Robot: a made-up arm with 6 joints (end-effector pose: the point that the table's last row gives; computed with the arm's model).
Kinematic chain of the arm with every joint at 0, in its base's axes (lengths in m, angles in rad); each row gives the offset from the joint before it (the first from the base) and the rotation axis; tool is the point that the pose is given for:
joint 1: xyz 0 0 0.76 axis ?
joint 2: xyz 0.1 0 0 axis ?
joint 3: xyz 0 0 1.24 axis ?
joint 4: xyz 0 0 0.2 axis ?
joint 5: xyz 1.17 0 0 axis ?
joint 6: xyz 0.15 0 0 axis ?
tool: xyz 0 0 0
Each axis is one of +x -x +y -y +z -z.
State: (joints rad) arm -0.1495 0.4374 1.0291 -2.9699 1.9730 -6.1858
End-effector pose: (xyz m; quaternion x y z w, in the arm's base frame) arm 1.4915 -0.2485 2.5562 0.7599 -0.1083 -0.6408 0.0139
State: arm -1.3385 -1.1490 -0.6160 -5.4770 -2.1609 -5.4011
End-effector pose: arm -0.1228 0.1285 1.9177 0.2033 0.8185 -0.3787 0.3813
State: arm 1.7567 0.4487 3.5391 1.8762 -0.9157 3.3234
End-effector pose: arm 0.2287 -0.6020 1.7063 -0.7922 0.2616 -0.0507 0.5490
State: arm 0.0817 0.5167 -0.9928 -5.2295 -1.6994 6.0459
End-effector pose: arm 0.9168 -0.0547 0.6973 -0.5349 0.8310 -0.1482 0.0364
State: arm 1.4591 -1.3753 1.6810 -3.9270 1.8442 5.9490
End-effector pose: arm -0.3523 -2.2247 0.9996 -0.3760 -0.7764 -0.4662 0.1963
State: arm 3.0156 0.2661 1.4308 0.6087 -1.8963 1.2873
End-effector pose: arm -0.7762 0.1802 3.0201 -0.4860 -0.5147 0.7018 0.0791
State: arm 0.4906 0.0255 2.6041 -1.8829 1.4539 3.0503
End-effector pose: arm -0.7755 -0.5750 2.5029 0.3865 -0.3721 -0.3326 0.7756
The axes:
joint 1: +z
joint 2: +y
joint 3: -y
joint 4: -x
joint 5: -y
joint 6: -x

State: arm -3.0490 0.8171 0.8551 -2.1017 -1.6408 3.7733
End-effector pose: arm -2.1312 -0.3275 1.9282 -0.7476 0.4745 -0.4367 0.1590
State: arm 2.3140 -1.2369 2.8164 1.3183 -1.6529 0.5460
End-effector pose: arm 1.2243 -1.1184 0.1516 0.8030 0.1806 0.2500 0.5100
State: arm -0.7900 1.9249 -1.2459 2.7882 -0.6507 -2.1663
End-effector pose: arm -0.0463 0.0021 0.0826 0.1705 0.9101 0.1785 0.3328
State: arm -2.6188 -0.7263 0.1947 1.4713 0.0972 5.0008
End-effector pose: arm 0.0815 0.0302 2.8594 -0.4623 -0.0144 -0.8563 0.2299
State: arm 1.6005 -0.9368 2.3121 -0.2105 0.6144 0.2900
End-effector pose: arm 0.0820 -2.1522 1.0732 -0.7246 0.5964 0.2701 0.2151
